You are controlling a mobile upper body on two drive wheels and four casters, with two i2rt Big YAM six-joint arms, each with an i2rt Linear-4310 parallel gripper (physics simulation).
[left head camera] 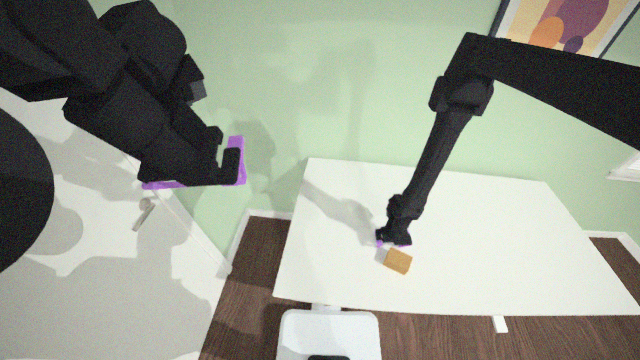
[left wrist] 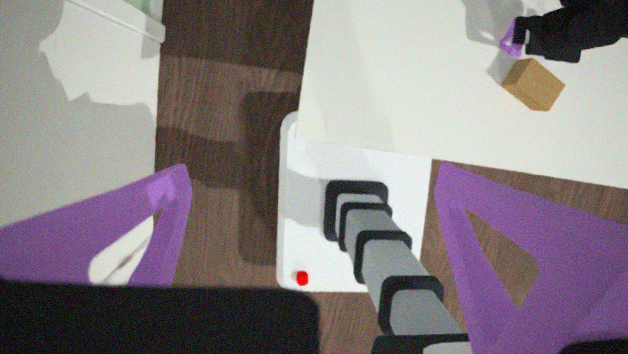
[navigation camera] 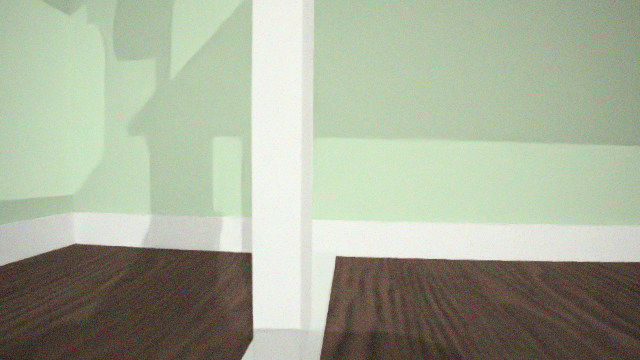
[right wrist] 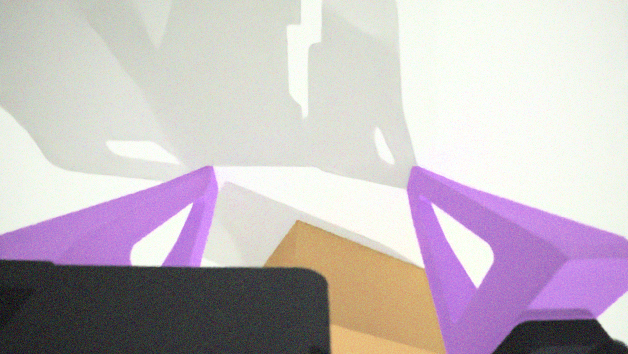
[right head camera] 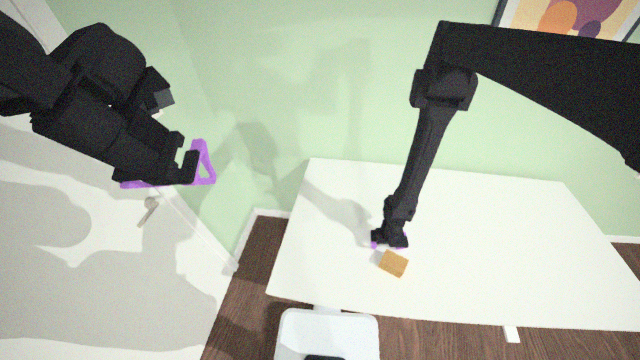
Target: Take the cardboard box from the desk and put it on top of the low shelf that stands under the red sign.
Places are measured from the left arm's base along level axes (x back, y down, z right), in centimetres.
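Pixels of known places: left gripper, between the fingertips: (left head camera: 217,181) (left wrist: 313,177) (right head camera: 191,181); right gripper, between the fingertips: (left head camera: 388,246) (left wrist: 521,47) (right wrist: 312,177) (right head camera: 385,248).
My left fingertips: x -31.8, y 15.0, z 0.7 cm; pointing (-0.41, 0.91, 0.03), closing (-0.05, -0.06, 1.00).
Note:
Behind a point stands the place of what it marks.
The orange-brown cardboard box (left head camera: 398,261) {x -39.9, y 64.0, z 45.7 cm} (right head camera: 393,263) {x -40.2, y 64.0, z 45.8 cm} (left wrist: 534,85) {x -40.9, y 64.0, z 45.0 cm} (right wrist: 370,290) {x -43.9, y 66.2, z 47.5 cm} sits on the white desk (left head camera: 480,250) {x -45.5, y 69.0, z 86.1 cm} (right head camera: 480,260) {x -43.2, y 69.0, z 83.2 cm} (left wrist: 380,75) {x -40.8, y 69.0, z 16.3 cm}. My right gripper (left head camera: 393,245) {x -48.7, y 69.0, z 44.6 cm} (right head camera: 389,246) {x -48.7, y 69.0, z 44.6 cm} (right wrist: 312,177) {x -48.7, y 69.0, z 44.6 cm} is open and low over the desk, beside the box on its wall side. In the right wrist view the box shows at the bottom, partly hidden by the gripper's dark body and one finger. My left gripper (left wrist: 313,177) {x -31.8, y 15.0, z 0.7 cm} is open and empty, in the air left of the desk. The low shelf and the red sign do not show.
A white door (left head camera: 115,280) {x -22.9, y 57.6, z -53.5 cm} with a handle (left head camera: 144,214) {x -44.7, y 47.8, z -47.5 cm} (right head camera: 148,212) {x -44.6, y 47.8, z -47.5 cm} stands at the left. A framed picture (left head camera: 565,25) {x -97.3, y -9.0, z 110.8 cm} (right head camera: 575,20) {x -97.3, y -5.8, z 111.7 cm} hangs on the green wall. A white desk leg (navigation camera: 277,150) {x -60.7, y 116.5, z 17.9 cm} stands before the navigation camera. My white base (left head camera: 327,330) {x -22.1, y 115.0, z 21.4 cm} (left wrist: 305,240) {x 11.2, y 115.0, z 6.1 cm} is at the desk's near edge.

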